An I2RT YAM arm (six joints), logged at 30 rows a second.
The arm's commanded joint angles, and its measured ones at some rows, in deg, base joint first. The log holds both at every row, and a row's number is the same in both.
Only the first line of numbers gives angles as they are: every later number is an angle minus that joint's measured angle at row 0.
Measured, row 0:
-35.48 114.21 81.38 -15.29 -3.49 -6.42
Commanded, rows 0 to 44:
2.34 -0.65 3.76 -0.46 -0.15 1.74
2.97 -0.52 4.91 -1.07 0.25 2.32
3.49 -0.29 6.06 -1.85 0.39 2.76
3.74 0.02 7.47 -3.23 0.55 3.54
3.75 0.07 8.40 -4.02 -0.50 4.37
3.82 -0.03 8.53 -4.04 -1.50 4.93
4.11 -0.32 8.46 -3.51 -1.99 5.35
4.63 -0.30 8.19 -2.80 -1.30 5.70
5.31 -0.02 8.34 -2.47 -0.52 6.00
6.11 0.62 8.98 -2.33 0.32 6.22
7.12 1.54 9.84 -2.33 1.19 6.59
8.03 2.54 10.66 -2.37 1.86 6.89
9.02 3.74 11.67 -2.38 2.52 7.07
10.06 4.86 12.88 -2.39 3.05 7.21
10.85 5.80 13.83 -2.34 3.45 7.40
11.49 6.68 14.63 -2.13 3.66 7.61
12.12 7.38 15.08 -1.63 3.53 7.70
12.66 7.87 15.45 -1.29 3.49 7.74
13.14 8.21 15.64 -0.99 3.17 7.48
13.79 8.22 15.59 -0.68 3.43 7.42
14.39 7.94 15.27 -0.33 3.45 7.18
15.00 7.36 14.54 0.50 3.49 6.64
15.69 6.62 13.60 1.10 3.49 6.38
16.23 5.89 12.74 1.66 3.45 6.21
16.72 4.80 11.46 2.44 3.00 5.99
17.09 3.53 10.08 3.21 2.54 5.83
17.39 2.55 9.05 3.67 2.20 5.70
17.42 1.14 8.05 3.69 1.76 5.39
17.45 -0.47 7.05 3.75 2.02 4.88
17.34 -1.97 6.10 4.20 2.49 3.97
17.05 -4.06 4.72 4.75 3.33 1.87
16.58 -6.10 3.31 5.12 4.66 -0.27
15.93 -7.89 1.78 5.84 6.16 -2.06
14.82 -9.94 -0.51 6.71 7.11 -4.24
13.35 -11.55 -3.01 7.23 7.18 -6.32
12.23 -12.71 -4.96 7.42 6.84 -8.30
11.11 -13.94 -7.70 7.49 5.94 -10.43
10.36 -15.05 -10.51 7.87 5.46 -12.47
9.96 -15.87 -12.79 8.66 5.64 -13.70
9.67 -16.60 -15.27 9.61 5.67 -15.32
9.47 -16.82 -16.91 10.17 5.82 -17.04
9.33 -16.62 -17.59 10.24 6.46 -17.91
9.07 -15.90 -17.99 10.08 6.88 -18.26
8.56 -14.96 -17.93 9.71 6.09 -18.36
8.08 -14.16 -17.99 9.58 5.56 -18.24
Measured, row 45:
8.30 -16.08 -17.11 9.49 6.06 -13.94
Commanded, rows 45 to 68:
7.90 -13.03 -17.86 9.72 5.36 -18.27
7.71 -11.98 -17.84 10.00 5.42 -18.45
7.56 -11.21 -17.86 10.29 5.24 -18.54
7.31 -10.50 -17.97 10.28 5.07 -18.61
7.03 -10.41 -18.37 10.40 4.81 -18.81
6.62 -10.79 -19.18 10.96 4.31 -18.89
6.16 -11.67 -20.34 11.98 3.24 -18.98
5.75 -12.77 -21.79 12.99 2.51 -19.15
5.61 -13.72 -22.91 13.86 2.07 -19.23
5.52 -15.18 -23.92 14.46 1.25 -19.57
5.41 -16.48 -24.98 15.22 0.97 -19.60
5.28 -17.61 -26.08 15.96 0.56 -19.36
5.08 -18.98 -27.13 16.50 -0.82 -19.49
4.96 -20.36 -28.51 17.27 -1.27 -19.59
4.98 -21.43 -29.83 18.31 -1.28 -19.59
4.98 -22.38 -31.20 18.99 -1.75 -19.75
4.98 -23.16 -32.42 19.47 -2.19 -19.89
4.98 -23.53 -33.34 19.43 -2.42 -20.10
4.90 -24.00 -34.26 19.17 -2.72 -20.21
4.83 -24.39 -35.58 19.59 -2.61 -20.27
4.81 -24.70 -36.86 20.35 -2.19 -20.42
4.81 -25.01 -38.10 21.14 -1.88 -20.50
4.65 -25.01 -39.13 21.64 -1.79 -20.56
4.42 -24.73 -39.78 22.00 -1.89 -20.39
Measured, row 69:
4.74 -24.13 -37.31 20.42 -0.76 -19.58
